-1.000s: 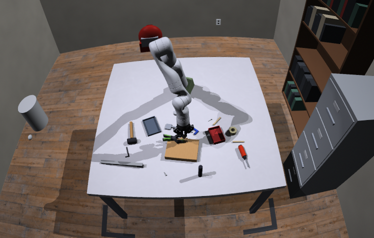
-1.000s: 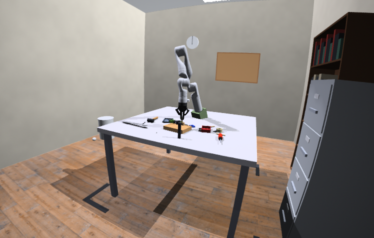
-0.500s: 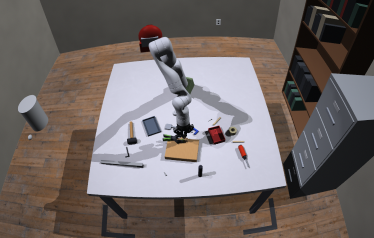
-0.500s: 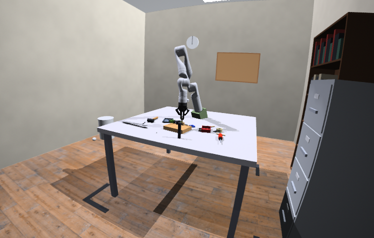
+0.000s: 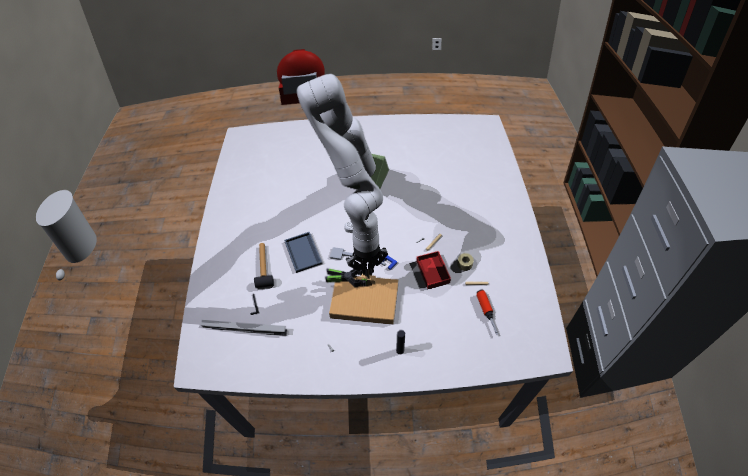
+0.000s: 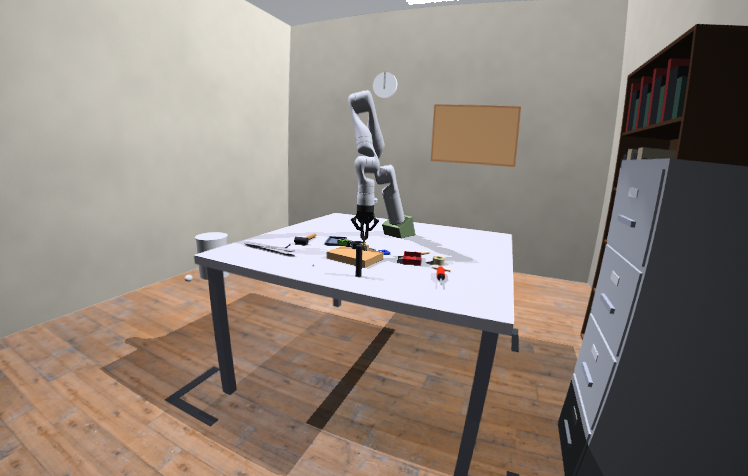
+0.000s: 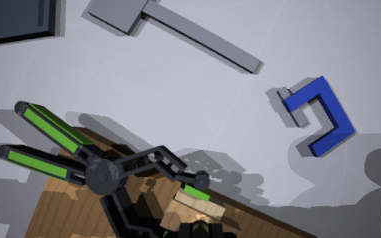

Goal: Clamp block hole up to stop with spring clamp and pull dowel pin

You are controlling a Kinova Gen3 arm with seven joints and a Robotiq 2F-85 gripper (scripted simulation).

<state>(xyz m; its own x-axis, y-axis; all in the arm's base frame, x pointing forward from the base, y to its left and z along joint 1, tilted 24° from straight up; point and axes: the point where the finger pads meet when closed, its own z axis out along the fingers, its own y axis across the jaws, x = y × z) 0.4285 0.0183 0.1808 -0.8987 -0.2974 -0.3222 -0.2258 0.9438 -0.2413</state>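
Right now my hand is 2 cm above the round dowel pin. Round my hand: grey t-shaped tool (13 cm behind, 7 cm to the right, 9 cm below); wooden bench board (5 cm ahead, 2 cm to the right, 7 cm below); wooden block (5 cm below).
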